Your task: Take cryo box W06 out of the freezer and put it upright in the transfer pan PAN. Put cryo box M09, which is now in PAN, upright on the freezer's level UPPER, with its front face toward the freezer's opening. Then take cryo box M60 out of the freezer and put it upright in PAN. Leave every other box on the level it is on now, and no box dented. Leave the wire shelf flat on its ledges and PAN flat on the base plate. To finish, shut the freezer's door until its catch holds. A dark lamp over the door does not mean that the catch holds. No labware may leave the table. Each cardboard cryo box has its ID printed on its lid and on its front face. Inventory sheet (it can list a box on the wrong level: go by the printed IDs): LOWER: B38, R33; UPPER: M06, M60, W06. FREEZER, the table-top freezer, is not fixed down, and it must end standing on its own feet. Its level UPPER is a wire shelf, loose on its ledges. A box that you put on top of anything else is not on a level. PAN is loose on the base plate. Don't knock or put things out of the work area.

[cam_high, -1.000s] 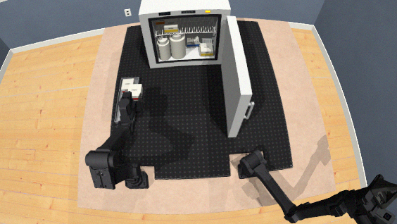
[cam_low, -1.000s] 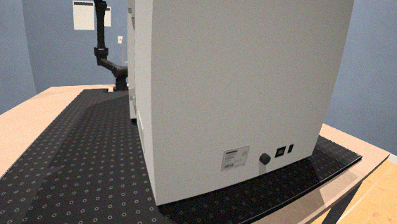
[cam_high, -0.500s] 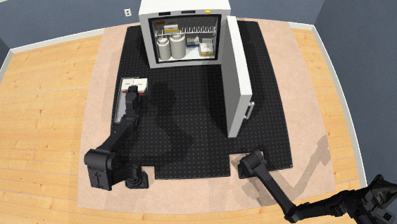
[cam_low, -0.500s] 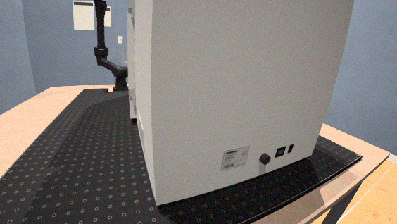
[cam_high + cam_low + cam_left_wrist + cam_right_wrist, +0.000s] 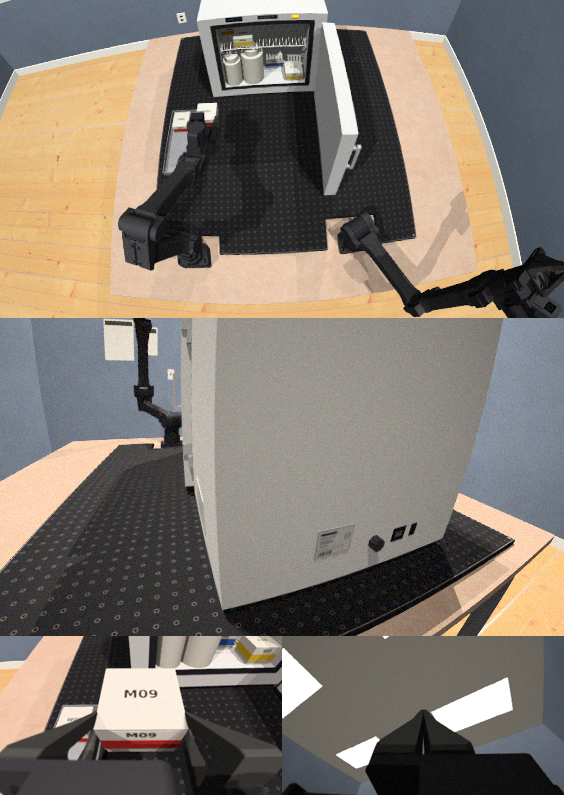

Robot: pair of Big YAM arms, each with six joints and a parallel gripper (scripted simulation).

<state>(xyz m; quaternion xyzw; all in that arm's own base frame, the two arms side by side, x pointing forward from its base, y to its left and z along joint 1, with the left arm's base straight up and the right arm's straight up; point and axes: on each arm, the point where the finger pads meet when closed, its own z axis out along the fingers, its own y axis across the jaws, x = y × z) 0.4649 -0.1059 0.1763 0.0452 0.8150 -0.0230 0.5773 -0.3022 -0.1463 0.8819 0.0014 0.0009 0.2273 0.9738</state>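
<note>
Right now the whitish cryo box is 2 cm ahead of my left hand and 1 cm below it. The rest, counted from my left hand: transfer pan (4 cm ahead, 15 cm to the left, 20 cm below); freezer door (3 cm behind, 47 cm to the right, 6 cm above).
</note>
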